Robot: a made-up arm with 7 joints. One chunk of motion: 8 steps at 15 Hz.
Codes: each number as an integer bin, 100 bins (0 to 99) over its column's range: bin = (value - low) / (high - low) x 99, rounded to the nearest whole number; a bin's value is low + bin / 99 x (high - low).
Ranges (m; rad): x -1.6..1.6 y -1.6..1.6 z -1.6..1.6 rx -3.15..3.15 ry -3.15..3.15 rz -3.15..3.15
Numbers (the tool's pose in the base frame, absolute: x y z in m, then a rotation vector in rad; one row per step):
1: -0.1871 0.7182 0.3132 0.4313 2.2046 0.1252
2: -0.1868 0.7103 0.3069 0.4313 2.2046 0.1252
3: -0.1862 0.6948 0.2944 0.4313 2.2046 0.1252
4: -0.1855 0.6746 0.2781 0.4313 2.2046 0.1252
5: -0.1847 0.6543 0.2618 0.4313 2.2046 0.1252
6: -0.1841 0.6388 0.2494 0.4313 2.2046 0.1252
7: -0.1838 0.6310 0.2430 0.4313 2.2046 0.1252
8: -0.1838 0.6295 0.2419 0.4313 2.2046 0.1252
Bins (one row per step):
1: 44 72 59 56 84 51
2: 44 71 59 56 84 51
3: 44 71 59 56 84 51
4: 44 70 58 56 84 51
5: 44 70 58 56 84 51
6: 44 69 57 56 84 51
7: 44 69 57 56 84 51
8: 44 69 57 56 84 51

